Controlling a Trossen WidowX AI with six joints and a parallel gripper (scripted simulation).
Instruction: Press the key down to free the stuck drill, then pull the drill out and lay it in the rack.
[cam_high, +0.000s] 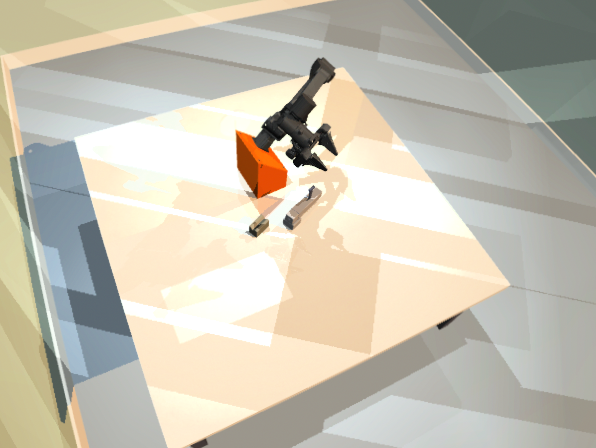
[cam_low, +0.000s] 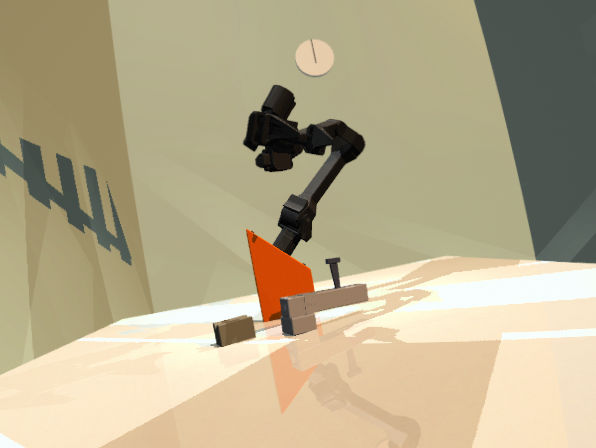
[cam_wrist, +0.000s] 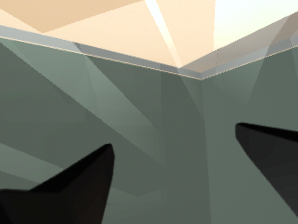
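Right now the t-shaped key is 8 cm behind my gripper tip, 1 cm to the right of it and 26 cm below it. Round my gripper tip: drill: 5 cm behind, 6 cm to the right, 30 cm below; then rack block: 5 cm behind, 22 cm to the right, 33 cm below; then housing block: 6 cm behind, 4 cm to the right, 31 cm below.
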